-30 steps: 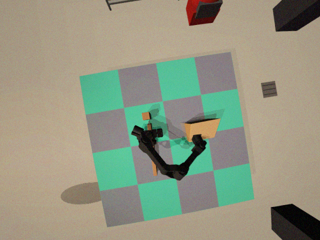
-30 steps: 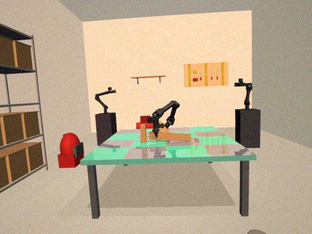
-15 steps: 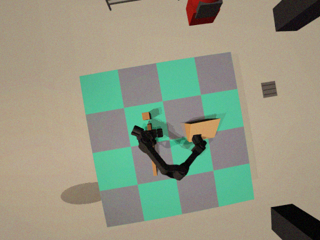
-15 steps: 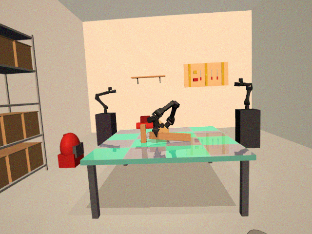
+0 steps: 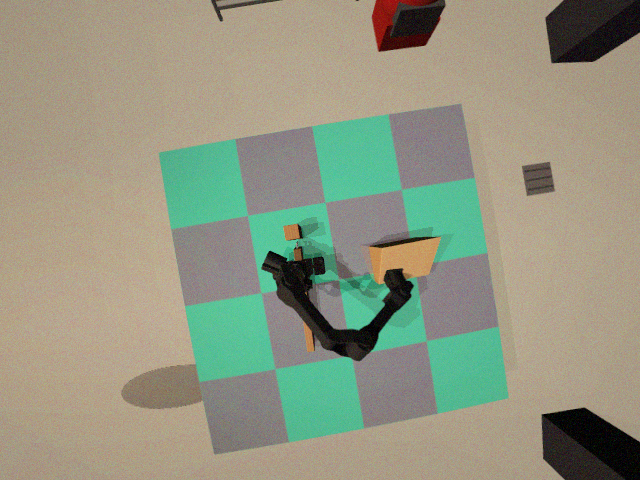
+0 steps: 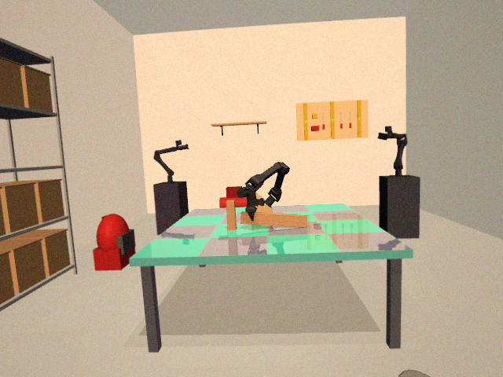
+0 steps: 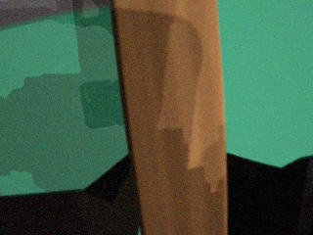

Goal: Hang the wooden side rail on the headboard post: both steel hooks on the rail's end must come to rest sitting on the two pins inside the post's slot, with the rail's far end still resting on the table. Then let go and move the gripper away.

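My gripper tip is 10 mm short of the headboard post, 130 mm to the left of it and 40 mm below it.
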